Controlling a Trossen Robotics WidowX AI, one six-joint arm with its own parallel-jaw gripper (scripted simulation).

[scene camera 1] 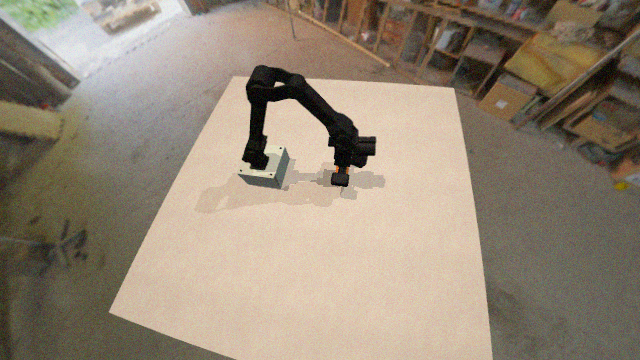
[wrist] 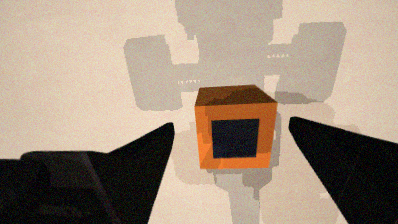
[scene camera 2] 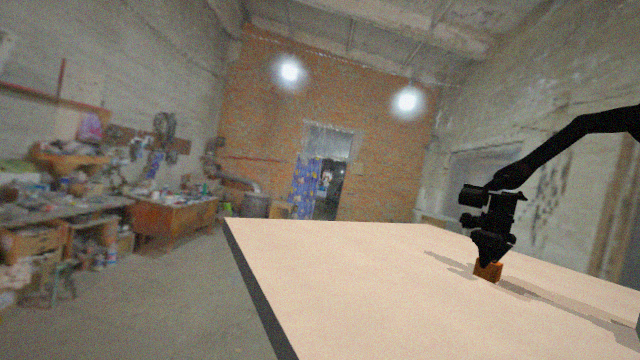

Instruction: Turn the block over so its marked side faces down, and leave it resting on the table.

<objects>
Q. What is my gripper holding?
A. Nothing.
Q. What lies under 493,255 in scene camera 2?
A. My gripper.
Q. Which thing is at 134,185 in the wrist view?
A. My gripper.
</objects>
